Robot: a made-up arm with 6 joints. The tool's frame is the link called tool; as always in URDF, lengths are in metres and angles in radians. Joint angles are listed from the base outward. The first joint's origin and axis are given. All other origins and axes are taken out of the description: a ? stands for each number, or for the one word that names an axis. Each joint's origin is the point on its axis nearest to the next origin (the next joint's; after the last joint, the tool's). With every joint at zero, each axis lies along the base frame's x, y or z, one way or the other. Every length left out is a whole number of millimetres.
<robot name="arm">
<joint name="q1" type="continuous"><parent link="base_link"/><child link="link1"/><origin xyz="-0.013 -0.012 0.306" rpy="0 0 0"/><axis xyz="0 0 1"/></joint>
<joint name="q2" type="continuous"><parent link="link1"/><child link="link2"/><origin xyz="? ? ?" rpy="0 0 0"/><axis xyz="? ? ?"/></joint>
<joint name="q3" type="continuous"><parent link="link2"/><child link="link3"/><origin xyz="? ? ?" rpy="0 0 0"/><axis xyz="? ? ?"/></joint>
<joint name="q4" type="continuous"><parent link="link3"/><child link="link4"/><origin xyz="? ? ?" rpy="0 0 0"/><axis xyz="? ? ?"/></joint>
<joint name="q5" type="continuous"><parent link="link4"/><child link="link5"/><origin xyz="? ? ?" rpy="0 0 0"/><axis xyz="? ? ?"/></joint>
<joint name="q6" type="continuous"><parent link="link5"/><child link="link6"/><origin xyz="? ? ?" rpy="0 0 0"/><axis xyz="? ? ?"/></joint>
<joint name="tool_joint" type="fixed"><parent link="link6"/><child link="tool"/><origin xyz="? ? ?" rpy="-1.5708 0 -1.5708"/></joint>
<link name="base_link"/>
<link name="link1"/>
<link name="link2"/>
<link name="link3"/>
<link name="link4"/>
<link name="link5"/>
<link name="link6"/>
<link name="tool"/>
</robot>
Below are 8 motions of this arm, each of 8 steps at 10 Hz.
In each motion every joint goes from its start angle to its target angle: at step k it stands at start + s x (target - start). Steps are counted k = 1, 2, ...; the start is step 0. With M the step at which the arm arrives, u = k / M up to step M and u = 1 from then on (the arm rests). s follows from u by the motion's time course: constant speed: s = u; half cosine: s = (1 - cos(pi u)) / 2; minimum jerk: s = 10 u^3 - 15 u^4 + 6 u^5.
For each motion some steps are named. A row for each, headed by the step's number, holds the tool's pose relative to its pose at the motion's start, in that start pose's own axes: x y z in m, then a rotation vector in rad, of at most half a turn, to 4 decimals.
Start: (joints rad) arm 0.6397 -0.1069 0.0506 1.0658 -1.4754 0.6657
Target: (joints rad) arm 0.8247 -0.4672 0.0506 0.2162 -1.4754 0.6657
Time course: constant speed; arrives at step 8
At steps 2, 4, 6, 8:
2: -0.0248 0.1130 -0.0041 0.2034 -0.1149 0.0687
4: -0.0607 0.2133 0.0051 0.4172 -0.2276 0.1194
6: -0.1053 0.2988 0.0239 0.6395 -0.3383 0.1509
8: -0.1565 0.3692 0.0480 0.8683 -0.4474 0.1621

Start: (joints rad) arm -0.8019 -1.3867 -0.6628 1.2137 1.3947 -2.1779
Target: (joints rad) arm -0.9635 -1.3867 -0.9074 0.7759 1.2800 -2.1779
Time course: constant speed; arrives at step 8
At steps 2, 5, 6, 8:
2: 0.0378 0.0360 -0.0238 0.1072 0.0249 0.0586
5: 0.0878 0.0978 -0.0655 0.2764 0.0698 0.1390
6: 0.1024 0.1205 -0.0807 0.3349 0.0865 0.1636
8: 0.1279 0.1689 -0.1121 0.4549 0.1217 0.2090

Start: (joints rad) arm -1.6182 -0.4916 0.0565 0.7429 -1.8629 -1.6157
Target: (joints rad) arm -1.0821 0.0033 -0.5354 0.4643 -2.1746 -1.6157
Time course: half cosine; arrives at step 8
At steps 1, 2, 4, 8:
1: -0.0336 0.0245 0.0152 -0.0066 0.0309 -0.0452
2: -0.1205 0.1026 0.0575 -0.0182 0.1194 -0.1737
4: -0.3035 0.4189 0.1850 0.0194 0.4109 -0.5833
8: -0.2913 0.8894 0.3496 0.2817 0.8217 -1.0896

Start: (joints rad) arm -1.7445 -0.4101 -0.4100 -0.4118 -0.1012 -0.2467
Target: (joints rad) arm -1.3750 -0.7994 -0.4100 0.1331 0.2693 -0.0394
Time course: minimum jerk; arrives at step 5
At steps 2, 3, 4, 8:
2: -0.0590 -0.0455 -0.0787 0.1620 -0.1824 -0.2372
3: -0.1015 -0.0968 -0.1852 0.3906 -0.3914 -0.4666
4: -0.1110 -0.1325 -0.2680 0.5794 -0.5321 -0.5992
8: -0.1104 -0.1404 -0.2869 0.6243 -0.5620 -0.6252

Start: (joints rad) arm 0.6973 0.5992 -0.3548 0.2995 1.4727 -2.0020
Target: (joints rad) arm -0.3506 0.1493 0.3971 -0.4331 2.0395 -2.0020
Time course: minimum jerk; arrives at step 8
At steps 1, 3, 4, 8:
1: -0.0168 -0.0136 -0.0001 0.0139 -0.0336 -0.0126
3: -0.3205 -0.1988 -0.0472 0.1919 -0.5682 -0.2594
4: -0.6172 -0.2831 -0.1477 0.2632 -1.0111 -0.5325
8: -1.2581 -0.1245 -0.4445 0.0509 -1.8540 -1.2573

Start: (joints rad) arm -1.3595 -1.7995 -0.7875 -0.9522 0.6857 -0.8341
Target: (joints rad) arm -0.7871 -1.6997 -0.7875 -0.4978 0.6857 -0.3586
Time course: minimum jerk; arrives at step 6
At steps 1, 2, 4, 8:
1: 0.0008 -0.0083 0.0077 -0.0088 0.0066 -0.0138
2: 0.0081 -0.0480 0.0462 -0.0554 0.0348 -0.0803
4: 0.0736 -0.1606 0.1763 -0.2389 0.0696 -0.2799
8: 0.1111 -0.1911 0.2223 -0.3097 0.0572 -0.3429

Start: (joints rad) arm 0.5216 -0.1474 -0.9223 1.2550 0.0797 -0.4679
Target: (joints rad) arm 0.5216 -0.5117 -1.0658 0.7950 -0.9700 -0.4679
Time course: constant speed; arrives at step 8
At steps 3, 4, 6, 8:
3: -0.0280 0.0615 -0.1083 -0.2961 0.2123 0.1811
4: -0.0400 0.0840 -0.1402 -0.3987 0.2661 0.2465
6: -0.0671 0.1318 -0.1975 -0.6092 0.3462 0.3805
8: -0.0977 0.1832 -0.2455 -0.8258 0.3878 0.5132

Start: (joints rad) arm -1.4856 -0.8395 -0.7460 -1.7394 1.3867 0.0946
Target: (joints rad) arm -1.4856 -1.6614 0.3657 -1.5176 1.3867 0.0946
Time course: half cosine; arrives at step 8
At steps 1, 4, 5, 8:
1: -0.0331 -0.0060 -0.0040 -0.0100 -0.0226 0.0698
4: -0.3738 -0.3388 -0.0947 -0.0826 -0.2854 0.9261
5: -0.4153 -0.5936 -0.1403 -0.0872 -0.3814 1.2860
8: -0.2779 -1.0565 -0.1926 -0.0640 -0.5076 1.8735

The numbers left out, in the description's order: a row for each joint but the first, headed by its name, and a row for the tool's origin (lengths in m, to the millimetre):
q2: xyz 0.015 0.011 0, axis 0 1 0
q3: xyz 0.029 0 0.961, axis 0 -1 0
q4: xyz 0.724 0 -0.01, axis -1 0 0
q5: xyz 0 -0.255 0.014, axis 0 -1 0
q6: xyz -0.031 0 -0.014, axis -1 0 0
tool: xyz 0 -0.025 0.003

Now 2 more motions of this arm.
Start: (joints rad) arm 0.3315 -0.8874 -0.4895 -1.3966 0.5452 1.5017
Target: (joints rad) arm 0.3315 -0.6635 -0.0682 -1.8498 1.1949 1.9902
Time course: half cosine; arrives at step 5
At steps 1, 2, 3, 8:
1: -0.0217 -0.0214 0.0156 -0.0050 0.0652 -0.0002
2: -0.0786 -0.0791 0.0571 -0.0454 0.2295 -0.0022
3: -0.1475 -0.1535 0.1092 -0.1477 0.4115 -0.0080
8: -0.2205 -0.2396 0.1679 -0.3236 0.5727 -0.0199

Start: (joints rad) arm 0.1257 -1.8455 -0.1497 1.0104 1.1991 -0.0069
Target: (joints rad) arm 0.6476 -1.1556 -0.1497 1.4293 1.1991 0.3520
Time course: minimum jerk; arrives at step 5
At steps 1, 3, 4, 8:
1: -0.0055 0.0568 -0.0207 -0.0235 -0.0065 0.0116
3: -0.2517 0.5981 -0.2459 -0.1398 -0.1046 0.1931
4: -0.4422 0.7585 -0.3086 -0.1086 -0.1427 0.2840
8: -0.4898 0.7874 -0.3178 -0.0953 -0.1495 0.3043

